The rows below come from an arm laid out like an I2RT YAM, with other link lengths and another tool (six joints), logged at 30 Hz.
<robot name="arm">
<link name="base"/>
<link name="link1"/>
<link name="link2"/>
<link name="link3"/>
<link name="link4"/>
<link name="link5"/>
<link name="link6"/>
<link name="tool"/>
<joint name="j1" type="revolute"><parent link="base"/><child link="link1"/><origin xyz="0 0 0.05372" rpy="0 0 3.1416"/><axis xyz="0 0 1"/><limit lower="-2.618" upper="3.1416"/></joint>
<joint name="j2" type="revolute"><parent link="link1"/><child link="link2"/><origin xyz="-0.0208 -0.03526 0.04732" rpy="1.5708 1.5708 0"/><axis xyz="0 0 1"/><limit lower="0" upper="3.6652"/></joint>
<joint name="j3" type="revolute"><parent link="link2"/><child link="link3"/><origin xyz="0 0.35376 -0.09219" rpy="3.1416 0 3.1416"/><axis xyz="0 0 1"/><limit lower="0" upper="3.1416"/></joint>
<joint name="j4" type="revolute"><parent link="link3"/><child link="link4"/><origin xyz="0.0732 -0.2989 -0.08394" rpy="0 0 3.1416"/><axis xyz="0 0 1"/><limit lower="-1.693" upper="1.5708"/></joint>
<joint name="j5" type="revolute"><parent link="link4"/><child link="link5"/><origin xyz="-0.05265 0.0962 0.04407" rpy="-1.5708 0 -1.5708"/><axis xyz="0 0 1"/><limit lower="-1.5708" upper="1.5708"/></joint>
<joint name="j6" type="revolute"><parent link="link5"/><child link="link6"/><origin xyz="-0.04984 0 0.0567" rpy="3.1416 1.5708 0"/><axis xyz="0 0 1"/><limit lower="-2.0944" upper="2.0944"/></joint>
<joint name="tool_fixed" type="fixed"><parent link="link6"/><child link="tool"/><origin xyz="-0.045 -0.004 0.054" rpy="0 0.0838 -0.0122"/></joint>
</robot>
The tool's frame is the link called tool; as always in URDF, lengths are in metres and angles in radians.
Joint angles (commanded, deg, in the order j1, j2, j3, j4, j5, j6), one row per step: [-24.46 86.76 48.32 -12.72 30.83 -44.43]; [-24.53 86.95 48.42 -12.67 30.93 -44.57]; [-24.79 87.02 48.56 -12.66 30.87 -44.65]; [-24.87 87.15 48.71 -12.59 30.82 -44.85]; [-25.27 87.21 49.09 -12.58 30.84 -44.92]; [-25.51 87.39 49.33 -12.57 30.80 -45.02]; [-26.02 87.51 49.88 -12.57 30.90 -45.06]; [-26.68 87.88 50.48 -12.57 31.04 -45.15]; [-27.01 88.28 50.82 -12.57 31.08 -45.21]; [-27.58 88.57 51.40 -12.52 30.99 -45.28]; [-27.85 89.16 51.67 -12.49 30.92 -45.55]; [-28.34 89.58 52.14 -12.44 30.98 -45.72]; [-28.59 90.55 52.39 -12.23 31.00 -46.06]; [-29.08 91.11 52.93 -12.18 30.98 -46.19]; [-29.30 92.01 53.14 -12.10 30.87 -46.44]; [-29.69 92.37 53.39 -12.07 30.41 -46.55]
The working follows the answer.
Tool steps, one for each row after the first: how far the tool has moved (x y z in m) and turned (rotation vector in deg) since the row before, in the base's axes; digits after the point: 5 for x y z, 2 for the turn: [0.00036 -0.00087 -0.00024 -0.09 0.17 -0.04]; [-0.00026 -0.00163 0.00045 -0.01 -0.04 -0.17]; [0.00072 -0.00093 0.00032 -0.06 0.04 0.09]; [0.00010 -0.00290 0.00209 -0.17 -0.24 -0.37]; [0.00033 -0.00184 0.00046 -0.03 -0.01 -0.15]; [0.00026 -0.00390 0.00286 -0.27 -0.33 -0.55]; [-0.00001 -0.00498 0.00174 -0.22 -0.09 -0.69]; [0.00043 -0.00270 -0.00022 -0.02 0.11 -0.32]; [0.00053 -0.00436 0.00190 -0.11 -0.28 -0.47]; [0.00078 -0.00247 -0.00183 0.11 0.42 -0.05]; [0.00028 -0.00401 0.00057 -0.13 0.05 -0.42]; [0.00145 -0.00291 -0.00403 0.15 0.70 -0.04]; [0.00077 -0.00423 -0.00005 -0.03 0.06 -0.39]; [0.00114 -0.00233 -0.00433 0.32 0.67 0.02]; [0.00028 -0.00259 -0.00116 0.33 -0.03 -0.03]
Tool pose at each row, in the base's axes (x y z in m, rotation vector in deg; rounded; the steps above come from the unrounded poses): [0.28578 -0.23422 0.16835 132.00 13.48 23.09]; [0.28613 -0.23509 0.16810 131.95 13.53 22.86]; [0.28587 -0.23672 0.16855 131.94 13.32 22.82]; [0.28659 -0.23764 0.16887 131.89 13.45 22.80]; [0.28669 -0.24054 0.17096 131.67 12.93 22.86]; [0.28703 -0.24238 0.17142 131.64 12.76 22.79]; [0.28729 -0.24628 0.17428 131.32 12.00 22.83]; [0.28727 -0.25126 0.17602 131.09 11.19 22.54]; [0.28770 -0.25396 0.17580 131.10 10.89 22.25]; [0.28823 -0.25832 0.17770 130.93 10.23 22.31]; [0.28901 -0.26079 0.17586 131.14 10.37 21.82]; [0.28929 -0.26480 0.17644 131.03 9.94 21.52]; [0.29074 -0.26771 0.17240 131.33 10.22 20.73]; [0.29152 -0.27194 0.17235 131.32 9.80 20.46]; [0.29265 -0.27426 0.16802 131.77 10.12 19.75]; [0.29293 -0.27686 0.16687 132.09 10.03 19.82]

